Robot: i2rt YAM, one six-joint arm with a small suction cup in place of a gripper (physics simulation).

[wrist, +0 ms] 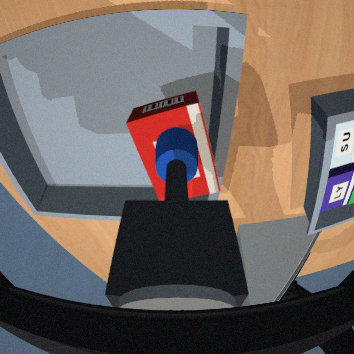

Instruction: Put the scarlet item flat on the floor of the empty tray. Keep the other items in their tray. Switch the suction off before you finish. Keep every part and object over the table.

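Seen in the pictures: end effector, tool point: (175,139); arm's base, origin of the base link: (279,290).
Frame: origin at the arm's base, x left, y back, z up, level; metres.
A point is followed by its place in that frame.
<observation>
The scarlet item, a red box (142,136) @(x 0.206, y -0.348, z -0.029 m) with a barcode on its dark red end and a pale strip along one side, hangs on my blue suction cup (176,155). The cup covers the middle of its upper face. The box is held above the lower right part of the large grey tray (82,200) @(x 0.314, y -0.222, z -0.074 m), overlapping that tray's right wall in the view. No other item shows inside this tray. How high the box is above the tray floor is hard to tell. Its lower end is partly hidden by my black cup mount.
A second tray (314,165) @(x 0.014, y -0.258, z -0.084 m) stands at the right edge, partly out of view. It holds several items, among them a white one lettered SU (344,142) @(x -0.001, y -0.310, z -0.066 m) and a purple one lettered LY (330,192) @(x -0.008, y -0.238, z -0.055 m). A grey flat surface (272,250) @(x 0.043, y -0.111, z -0.045 m) shows at the lower right. Blue floor shows beyond the table edge at the lower left.
</observation>
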